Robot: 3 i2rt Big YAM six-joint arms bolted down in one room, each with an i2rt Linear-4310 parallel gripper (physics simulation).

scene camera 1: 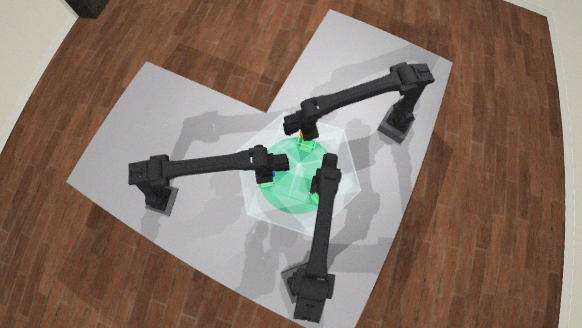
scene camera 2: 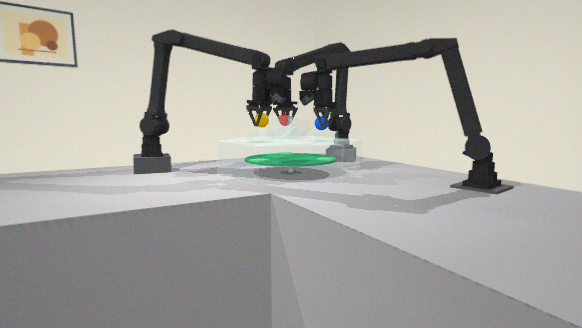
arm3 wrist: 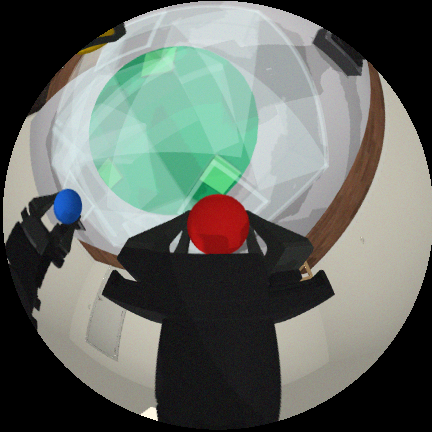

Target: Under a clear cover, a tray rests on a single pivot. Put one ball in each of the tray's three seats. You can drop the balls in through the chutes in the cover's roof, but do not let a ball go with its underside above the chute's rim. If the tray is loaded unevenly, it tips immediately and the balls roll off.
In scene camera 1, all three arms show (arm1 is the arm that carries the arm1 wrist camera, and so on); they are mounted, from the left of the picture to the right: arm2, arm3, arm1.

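Observation:
The green round tray (arm3 wrist: 135, 192) (scene camera 1: 287, 197) (scene camera 2: 290, 160) looks level on its pivot (scene camera 2: 290, 170) under the clear cover (arm3 wrist: 325, 160) (scene camera 1: 353, 167) (scene camera 2: 229, 152). Three light green seats show in the arm3 wrist view, no ball on them. Arm3's gripper (arm3 wrist: 218, 229) is shut on the red ball (arm3 wrist: 218, 217) (scene camera 1: 317, 192) (scene camera 2: 284, 119), near a clear chute. Arm2's gripper (arm3 wrist: 62, 212) is shut on the blue ball (arm3 wrist: 68, 206) (scene camera 1: 273, 174) (scene camera 2: 321, 123). Arm1's gripper is shut on the yellow ball (arm3 wrist: 99, 44) (scene camera 1: 302, 134) (scene camera 2: 261, 120). Ball heights against the chute rims are unclear.
The three grippers hang close together around the cover's roof. In scene camera 2, arms stand at the left, the back and the right. The grey table (scene camera 1: 125, 125) (scene camera 2: 425, 240) carries all bases. A framed picture (scene camera 2: 42, 35) hangs on the wall.

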